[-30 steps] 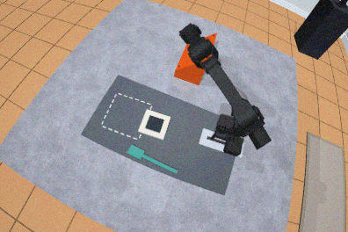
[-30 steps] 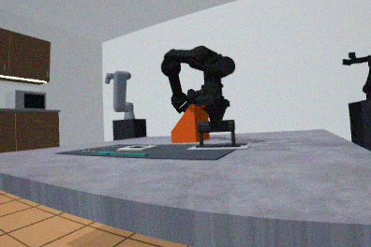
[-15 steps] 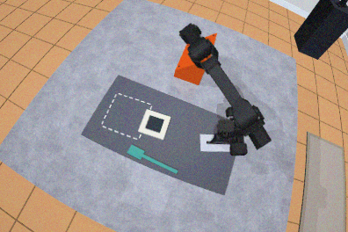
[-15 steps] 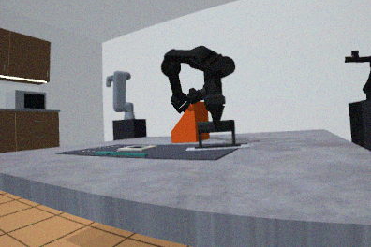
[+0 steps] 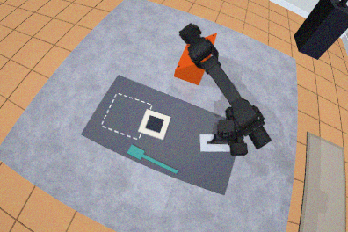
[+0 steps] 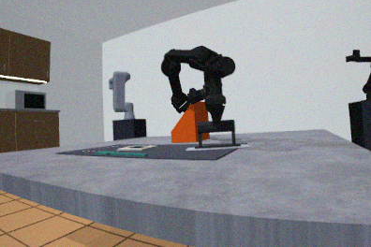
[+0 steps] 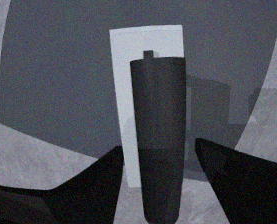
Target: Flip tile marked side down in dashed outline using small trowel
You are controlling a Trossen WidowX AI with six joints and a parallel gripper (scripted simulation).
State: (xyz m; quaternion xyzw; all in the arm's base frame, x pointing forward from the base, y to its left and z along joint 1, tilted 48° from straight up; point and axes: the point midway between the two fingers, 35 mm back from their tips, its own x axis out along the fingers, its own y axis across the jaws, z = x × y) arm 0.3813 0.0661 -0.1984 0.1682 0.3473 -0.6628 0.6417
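Right now the tile is 300 mm to the right of my gripper tip, 60 mm below it and 10 mm behind it. Also, from my gripper tip: teal trowel (300 mm to the right, 140 mm ahead, 60 mm below).
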